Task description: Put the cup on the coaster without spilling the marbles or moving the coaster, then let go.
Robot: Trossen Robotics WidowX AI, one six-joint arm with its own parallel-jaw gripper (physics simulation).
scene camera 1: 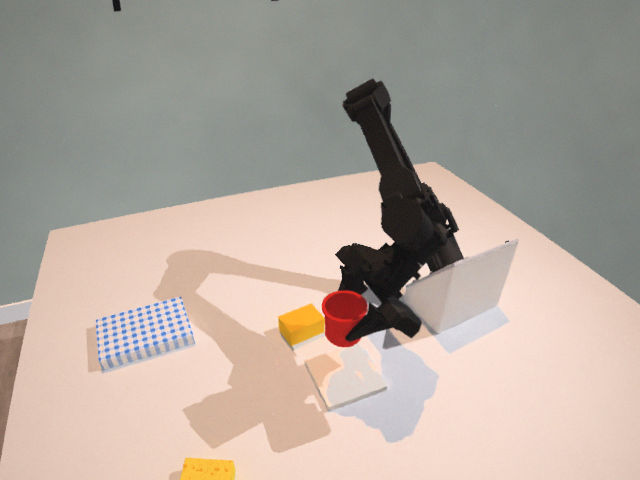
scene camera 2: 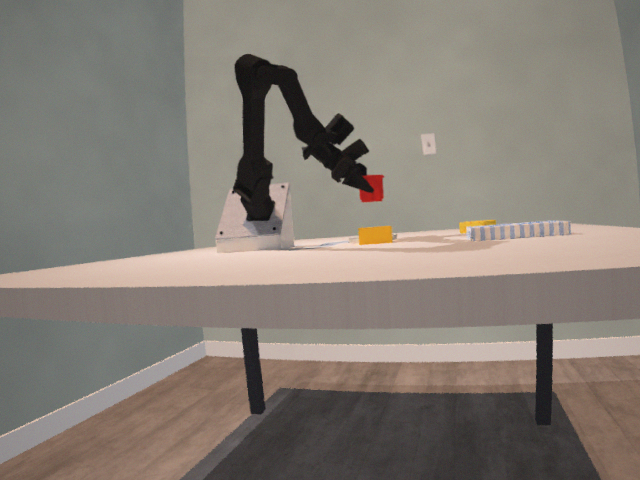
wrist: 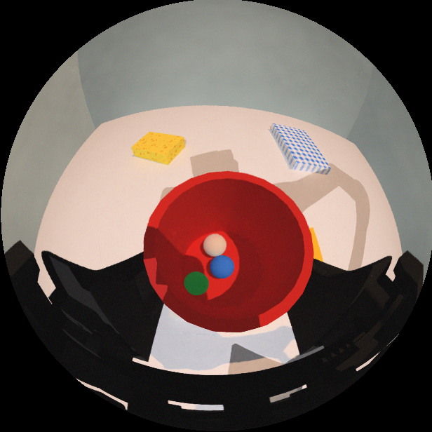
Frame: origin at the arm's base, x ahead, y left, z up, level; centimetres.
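Seen in the pictures: gripper, fingertip midpoint: (scene camera 1: pixel 338 326) (scene camera 2: pixel 375 192); arm's base at its link origin: (scene camera 1: pixel 449 267) (scene camera 2: pixel 260 211).
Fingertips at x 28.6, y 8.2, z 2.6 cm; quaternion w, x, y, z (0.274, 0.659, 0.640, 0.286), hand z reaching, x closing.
Note:
Pixels of each thing's top centre, then the offset from my fingertips to it.
- red cup at its top centre: (scene camera 1: pixel 345 304) (scene camera 2: pixel 370 175) dz +4.3, dx -1.0, dy +0.0 cm
- square pale coaster at its top centre: (scene camera 1: pixel 345 372) (scene camera 2: pixel 373 236) dz -11.3, dx -1.4, dy +0.7 cm
- yellow block at its top centre: (scene camera 1: pixel 301 317) (scene camera 2: pixel 375 227) dz -8.8, dx +1.3, dy -12.7 cm
- blue checked block at its top centre: (scene camera 2: pixel 514 223) (scene camera 1: pixel 142 326) dz -10.0, dx +30.6, dy -22.7 cm
- yellow sponge at its top centre: (scene camera 2: pixel 477 221) dz -9.5, dx +26.3, dy +13.9 cm
The red cup (scene camera 1: pixel 334 326) (scene camera 2: pixel 378 194) (wrist: pixel 270 215) is upright in the air, well above the table. My gripper (scene camera 1: pixel 346 319) (scene camera 2: pixel 371 190) (wrist: pixel 224 247) is shut on it, one finger on each side. A white marble (wrist: pixel 214 245), a blue marble (wrist: pixel 222 267) and a green marble (wrist: pixel 196 283) lie inside at its bottom. The square pale coaster (scene camera 1: pixel 356 387) (scene camera 2: pixel 353 239) lies flat on the table, lower than the cup. In scene camera 2 the cup lines up above the coaster with a gap between. The coaster does not show in the wrist view.
A yellow block (scene camera 1: pixel 301 325) (scene camera 2: pixel 375 235) (wrist: pixel 315 246) lies close beside the coaster. A blue checked block (scene camera 1: pixel 144 333) (scene camera 2: pixel 519 230) (wrist: pixel 302 150) and a yellow sponge (scene camera 1: pixel 208 469) (scene camera 2: pixel 478 223) (wrist: pixel 159 146) lie farther off. The arm's white slanted base (scene camera 1: pixel 470 294) (scene camera 2: pixel 258 243) stands on the table.

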